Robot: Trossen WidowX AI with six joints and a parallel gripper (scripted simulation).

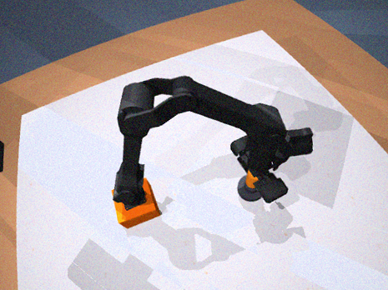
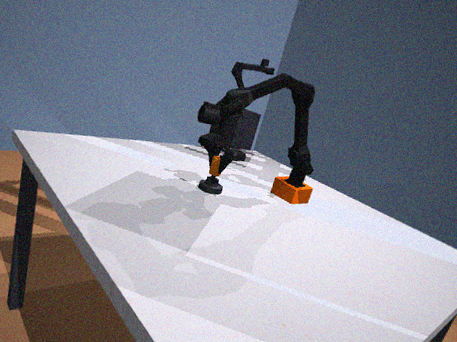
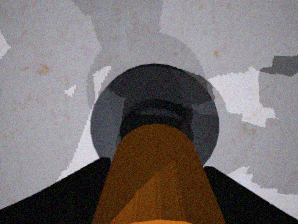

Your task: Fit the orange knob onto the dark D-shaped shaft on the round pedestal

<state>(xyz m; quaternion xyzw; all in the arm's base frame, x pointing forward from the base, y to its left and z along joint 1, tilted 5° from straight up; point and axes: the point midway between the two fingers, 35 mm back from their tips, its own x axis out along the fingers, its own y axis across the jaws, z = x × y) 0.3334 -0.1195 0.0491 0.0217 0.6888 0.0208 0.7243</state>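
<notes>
My gripper tip is now 2 cm below the orange knob. Round my gripper tip: dark round pedestal 4 cm below.
</notes>
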